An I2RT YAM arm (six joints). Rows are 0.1 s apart.
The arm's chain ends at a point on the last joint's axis. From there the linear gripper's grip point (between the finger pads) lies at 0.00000 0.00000 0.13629 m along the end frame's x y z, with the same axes.
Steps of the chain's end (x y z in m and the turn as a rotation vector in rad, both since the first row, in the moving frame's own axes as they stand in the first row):
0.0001 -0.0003 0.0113 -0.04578 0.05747 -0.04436
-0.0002 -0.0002 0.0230 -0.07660 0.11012 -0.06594
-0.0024 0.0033 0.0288 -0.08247 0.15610 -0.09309
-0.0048 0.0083 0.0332 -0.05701 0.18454 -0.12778
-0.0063 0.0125 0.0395 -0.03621 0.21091 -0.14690
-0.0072 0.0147 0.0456 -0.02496 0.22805 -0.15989
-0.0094 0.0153 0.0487 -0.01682 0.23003 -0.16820
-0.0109 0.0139 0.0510 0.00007 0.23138 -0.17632
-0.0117 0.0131 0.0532 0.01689 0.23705 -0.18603
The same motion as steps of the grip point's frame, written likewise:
0.0081 0.0058 0.0109 -0.04578 0.05747 -0.04436
0.0151 0.0097 0.0218 -0.07660 0.11012 -0.06594
0.0193 0.0135 0.0267 -0.08247 0.15610 -0.09309
0.0206 0.0144 0.0307 -0.05701 0.18454 -0.12778
0.0225 0.0153 0.0364 -0.03621 0.21091 -0.14690
0.0237 0.0156 0.0420 -0.02496 0.22805 -0.15989
0.0217 0.0149 0.0451 -0.01682 0.23003 -0.16820
0.0202 0.0111 0.0474 0.00007 0.23138 -0.17632
0.0199 0.0079 0.0494 0.01689 0.23705 -0.18603

